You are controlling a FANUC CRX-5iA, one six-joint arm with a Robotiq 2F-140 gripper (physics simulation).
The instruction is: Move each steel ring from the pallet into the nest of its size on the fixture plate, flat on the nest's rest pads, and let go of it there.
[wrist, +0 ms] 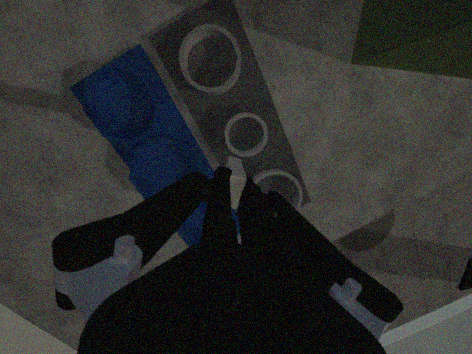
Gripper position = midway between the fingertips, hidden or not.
Note:
In view: my gripper [231, 168] and a blue pallet [130, 104].

